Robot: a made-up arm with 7 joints. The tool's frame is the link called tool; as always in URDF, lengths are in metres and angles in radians. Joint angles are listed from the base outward. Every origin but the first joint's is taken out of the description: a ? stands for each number. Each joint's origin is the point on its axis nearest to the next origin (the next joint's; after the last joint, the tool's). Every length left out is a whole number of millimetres.
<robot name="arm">
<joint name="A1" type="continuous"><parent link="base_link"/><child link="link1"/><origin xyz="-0.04 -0.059 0.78" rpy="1.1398 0.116 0.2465"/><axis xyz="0 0 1"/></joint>
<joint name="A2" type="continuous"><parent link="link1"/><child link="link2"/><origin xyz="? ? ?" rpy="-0.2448 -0.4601 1.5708"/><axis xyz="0 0 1"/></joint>
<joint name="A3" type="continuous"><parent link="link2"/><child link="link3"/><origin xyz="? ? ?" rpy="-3.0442 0.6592 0.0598"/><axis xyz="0 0 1"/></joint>
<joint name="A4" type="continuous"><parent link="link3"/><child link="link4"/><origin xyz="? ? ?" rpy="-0.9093 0.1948 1.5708"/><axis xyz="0 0 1"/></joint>
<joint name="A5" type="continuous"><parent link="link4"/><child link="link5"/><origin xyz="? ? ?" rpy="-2.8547 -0.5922 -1.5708"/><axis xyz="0 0 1"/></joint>
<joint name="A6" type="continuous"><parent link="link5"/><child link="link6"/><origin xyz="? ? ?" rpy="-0.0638 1.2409 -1.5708"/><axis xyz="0 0 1"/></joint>
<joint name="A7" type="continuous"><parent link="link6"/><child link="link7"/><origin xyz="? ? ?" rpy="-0.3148 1.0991 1.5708"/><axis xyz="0 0 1"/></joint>
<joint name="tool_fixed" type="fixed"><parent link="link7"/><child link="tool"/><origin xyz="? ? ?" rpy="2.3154 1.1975 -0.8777"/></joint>
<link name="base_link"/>
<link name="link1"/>
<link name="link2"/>
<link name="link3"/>
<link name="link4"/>
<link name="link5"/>
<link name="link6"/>
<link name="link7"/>
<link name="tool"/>
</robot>
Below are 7 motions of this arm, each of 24 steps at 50 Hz.
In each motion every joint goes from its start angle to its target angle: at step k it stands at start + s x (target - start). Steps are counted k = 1, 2, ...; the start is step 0. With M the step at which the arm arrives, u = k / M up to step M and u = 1 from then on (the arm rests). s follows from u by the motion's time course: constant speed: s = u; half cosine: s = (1 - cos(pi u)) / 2; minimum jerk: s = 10 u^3 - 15 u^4 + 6 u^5.
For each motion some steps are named. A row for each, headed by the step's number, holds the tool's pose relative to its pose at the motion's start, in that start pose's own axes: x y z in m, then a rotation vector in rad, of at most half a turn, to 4 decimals.
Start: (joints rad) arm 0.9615 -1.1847 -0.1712 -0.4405 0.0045 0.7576 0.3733
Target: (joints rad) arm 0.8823 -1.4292 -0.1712 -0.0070 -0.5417 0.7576 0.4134
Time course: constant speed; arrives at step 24
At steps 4, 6, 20, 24:
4: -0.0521 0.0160 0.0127 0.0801 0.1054 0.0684
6: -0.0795 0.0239 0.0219 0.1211 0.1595 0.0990
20: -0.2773 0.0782 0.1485 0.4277 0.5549 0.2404
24: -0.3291 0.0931 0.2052 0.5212 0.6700 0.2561

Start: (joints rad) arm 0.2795 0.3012 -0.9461 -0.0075 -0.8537 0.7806 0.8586
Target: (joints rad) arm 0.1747 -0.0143 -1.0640 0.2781 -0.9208 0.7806 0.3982
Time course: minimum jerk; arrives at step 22
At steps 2, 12, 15, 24:
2: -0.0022 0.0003 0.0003 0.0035 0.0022 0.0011
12: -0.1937 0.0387 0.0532 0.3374 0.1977 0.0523
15: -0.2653 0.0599 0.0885 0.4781 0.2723 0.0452
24: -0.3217 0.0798 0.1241 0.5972 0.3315 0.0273

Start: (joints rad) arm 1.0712 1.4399 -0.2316 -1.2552 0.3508 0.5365 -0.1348
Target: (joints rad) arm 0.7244 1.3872 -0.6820 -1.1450 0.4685 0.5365 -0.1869
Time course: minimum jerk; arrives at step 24
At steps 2, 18, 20, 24:
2: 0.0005 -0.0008 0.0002 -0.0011 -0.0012 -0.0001
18: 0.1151 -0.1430 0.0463 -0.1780 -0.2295 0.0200
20: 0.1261 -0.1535 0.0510 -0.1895 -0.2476 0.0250
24: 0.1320 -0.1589 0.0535 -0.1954 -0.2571 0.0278

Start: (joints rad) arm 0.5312 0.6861 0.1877 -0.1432 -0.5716 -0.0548 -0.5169
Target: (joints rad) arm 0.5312 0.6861 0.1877 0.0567 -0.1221 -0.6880 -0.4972
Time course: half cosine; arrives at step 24
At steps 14, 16, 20, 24:
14: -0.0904 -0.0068 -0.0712 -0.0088 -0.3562 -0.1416
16: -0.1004 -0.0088 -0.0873 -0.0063 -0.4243 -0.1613
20: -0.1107 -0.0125 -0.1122 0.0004 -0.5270 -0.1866
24: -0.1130 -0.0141 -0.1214 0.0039 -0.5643 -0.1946

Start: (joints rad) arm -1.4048 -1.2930 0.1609 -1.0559 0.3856 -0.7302 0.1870
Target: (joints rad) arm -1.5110 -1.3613 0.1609 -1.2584 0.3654 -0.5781 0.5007
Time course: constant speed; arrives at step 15
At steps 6, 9, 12, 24:
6: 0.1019 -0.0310 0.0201 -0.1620 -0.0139 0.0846
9: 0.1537 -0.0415 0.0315 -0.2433 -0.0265 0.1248
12: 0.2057 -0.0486 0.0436 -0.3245 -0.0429 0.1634
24: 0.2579 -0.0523 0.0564 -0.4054 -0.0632 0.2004

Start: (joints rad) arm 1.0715 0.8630 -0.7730 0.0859 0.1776 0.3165 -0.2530
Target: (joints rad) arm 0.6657 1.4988 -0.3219 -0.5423 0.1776 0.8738 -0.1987
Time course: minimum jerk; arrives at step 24
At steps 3, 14, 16, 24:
3: 0.0029 -0.0006 0.0007 -0.0084 -0.0039 0.0021
14: 0.1030 -0.0175 0.0965 -0.3988 -0.1050 0.0503
16: 0.1195 -0.0161 0.1306 -0.4937 -0.1123 0.0521
24: 0.1419 -0.0085 0.1888 -0.6443 -0.1130 0.0495

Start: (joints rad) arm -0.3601 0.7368 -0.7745 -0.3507 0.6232 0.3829 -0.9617
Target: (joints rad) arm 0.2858 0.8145 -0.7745 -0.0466 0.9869 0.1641 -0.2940
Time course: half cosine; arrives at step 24
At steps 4, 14, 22, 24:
4: 0.0013 -0.0020 -0.0381 -0.0121 -0.0216 -0.0061
14: 0.0535 0.0252 -0.3534 -0.0888 -0.1874 -0.0939
22: 0.1221 0.0827 -0.5373 -0.1123 -0.2735 -0.1762
24: 0.1260 0.0862 -0.5457 -0.1129 -0.2772 -0.1806

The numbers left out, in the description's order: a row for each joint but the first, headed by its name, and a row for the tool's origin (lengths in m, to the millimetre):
A2: -0.11 -0.149 0
A3: 0.116 0.043 0
A4: 0.17 -0.076 0
A5: -0.098 -0.174 0
A6: 0.244 0.251 0
A7: -0.394 -0.058 0
tool: 0.009 0.063 0

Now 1 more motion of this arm.
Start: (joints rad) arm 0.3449 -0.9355 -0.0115 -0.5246 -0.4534 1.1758 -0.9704
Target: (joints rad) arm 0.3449 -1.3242 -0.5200 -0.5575 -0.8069 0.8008 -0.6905
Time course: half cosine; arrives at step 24
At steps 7, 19, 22, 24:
7: -0.0067 -0.0192 -0.0031 -0.0227 -0.0533 0.0131
19: -0.0170 -0.0785 -0.0125 -0.0577 -0.1794 0.0345
22: -0.0176 -0.0840 -0.0136 -0.0572 -0.1874 0.0336
24: -0.0177 -0.0851 -0.0138 -0.0570 -0.1887 0.0333

